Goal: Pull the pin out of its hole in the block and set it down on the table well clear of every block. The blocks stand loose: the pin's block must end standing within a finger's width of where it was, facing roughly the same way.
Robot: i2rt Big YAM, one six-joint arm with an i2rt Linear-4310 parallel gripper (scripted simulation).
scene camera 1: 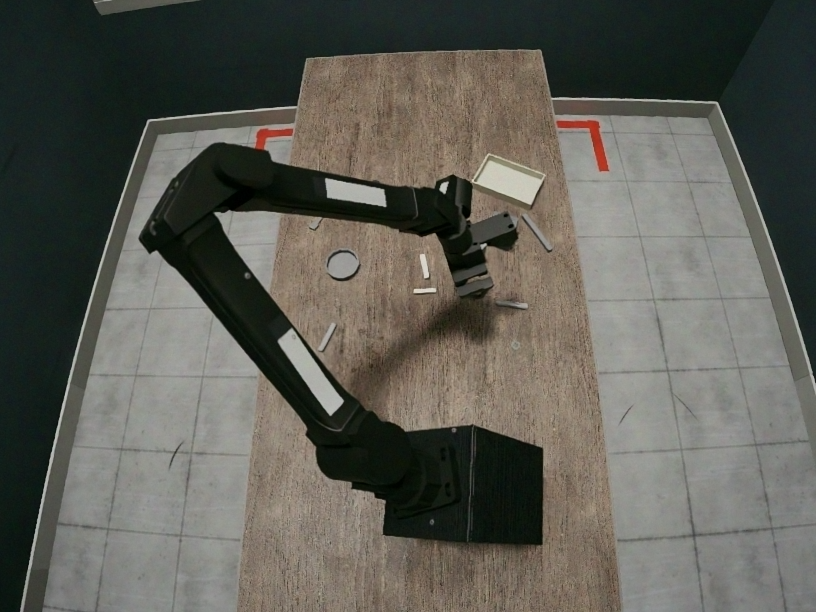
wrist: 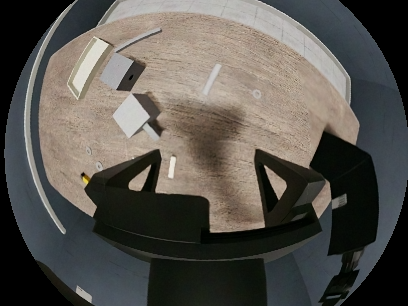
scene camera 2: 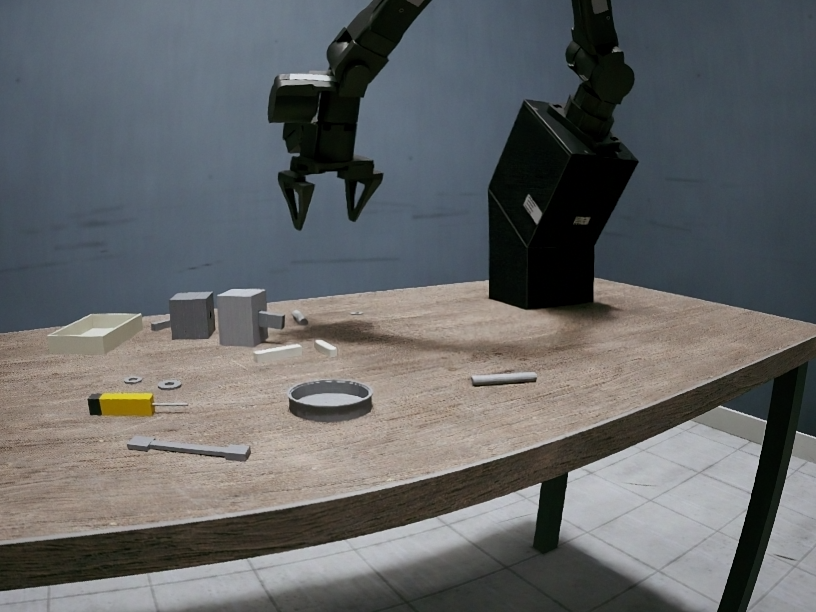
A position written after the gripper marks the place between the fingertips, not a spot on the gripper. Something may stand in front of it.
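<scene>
There's a light grey block (wrist: 137, 109), and there's a dark grey block (scene camera 2: 192, 316) and (wrist: 117, 74). You can also see the gripper (scene camera 2: 325, 225), (scene camera 1: 473, 278) and (wrist: 207, 153).
</scene>
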